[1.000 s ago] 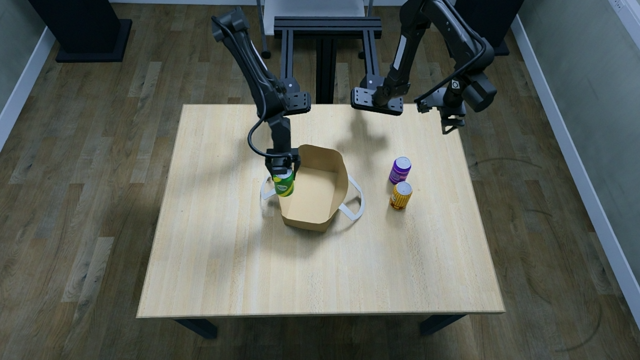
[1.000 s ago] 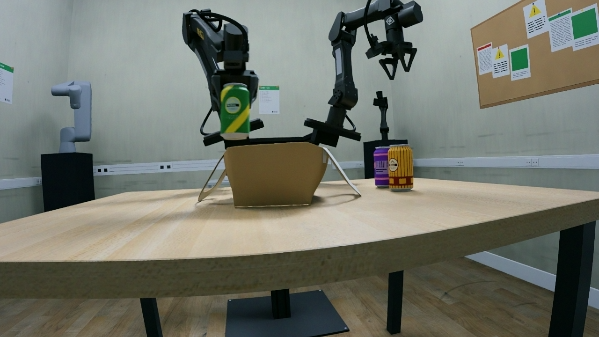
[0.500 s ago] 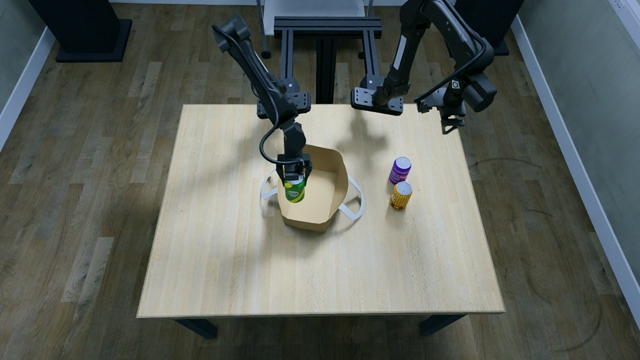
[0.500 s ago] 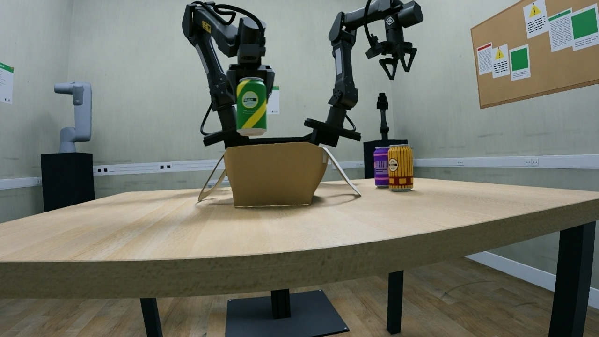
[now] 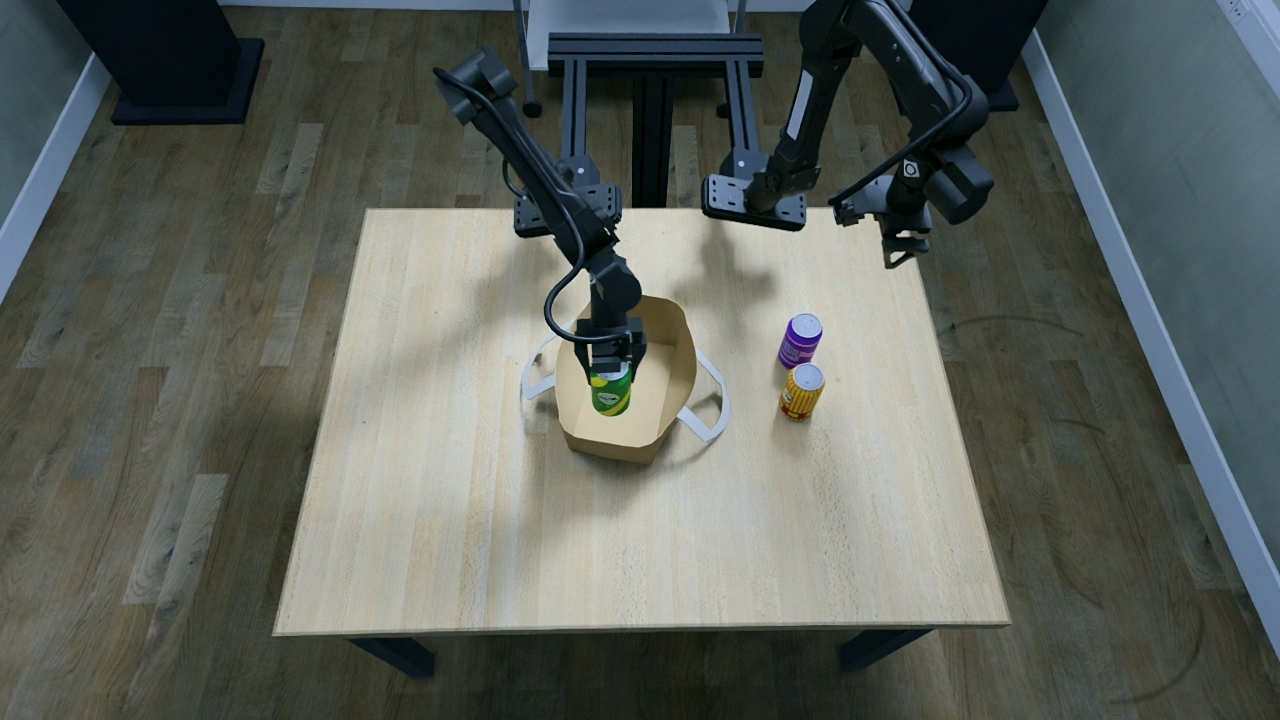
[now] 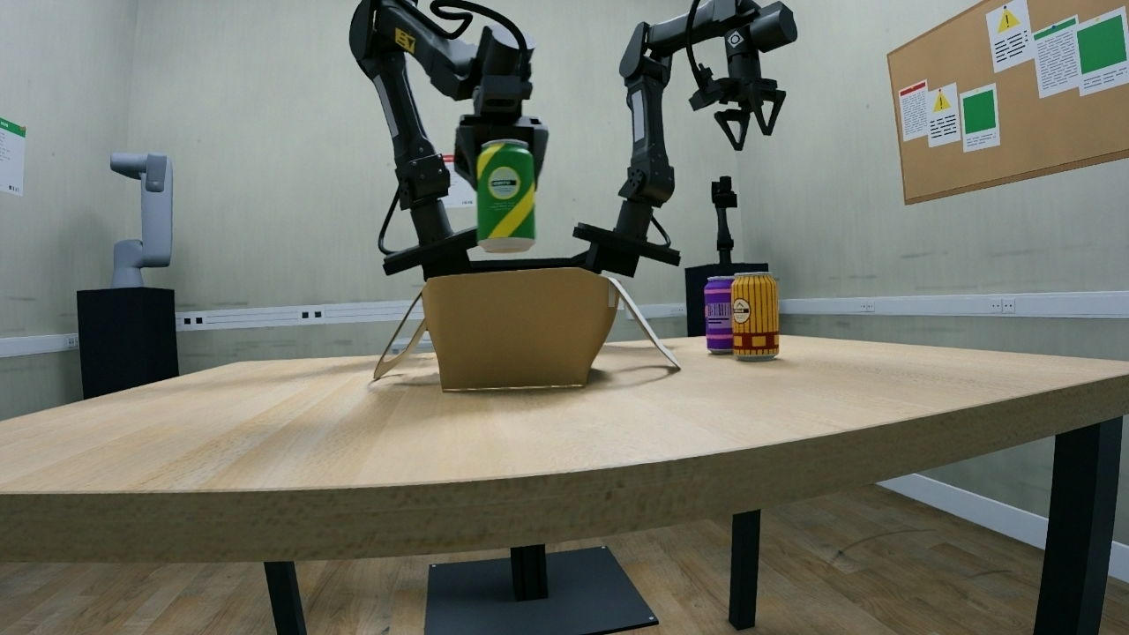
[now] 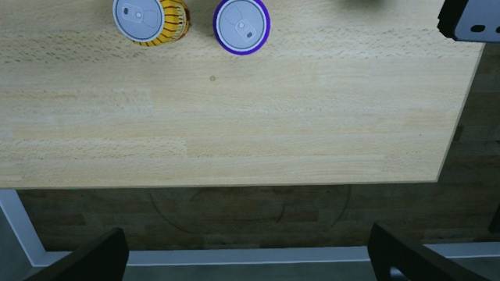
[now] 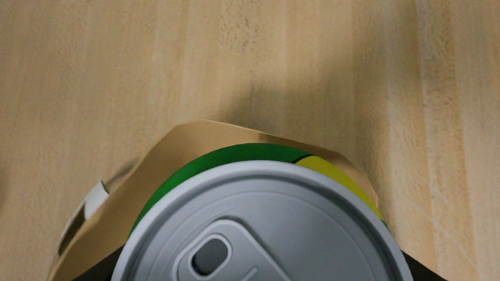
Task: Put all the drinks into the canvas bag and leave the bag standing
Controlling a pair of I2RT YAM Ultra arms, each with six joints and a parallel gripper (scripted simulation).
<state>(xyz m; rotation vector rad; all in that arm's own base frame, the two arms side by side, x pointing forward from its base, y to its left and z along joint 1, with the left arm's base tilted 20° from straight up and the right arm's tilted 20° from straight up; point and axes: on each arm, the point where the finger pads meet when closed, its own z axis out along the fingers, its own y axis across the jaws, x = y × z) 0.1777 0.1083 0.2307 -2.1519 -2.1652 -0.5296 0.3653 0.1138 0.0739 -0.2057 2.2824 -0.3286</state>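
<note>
Right now the green can is 20 mm below my right hand. Also, from my right hand: purple can 160 mm behind, 370 mm to the left, 170 mm below; then striped can 50 mm behind, 350 mm to the left, 170 mm below.
</note>
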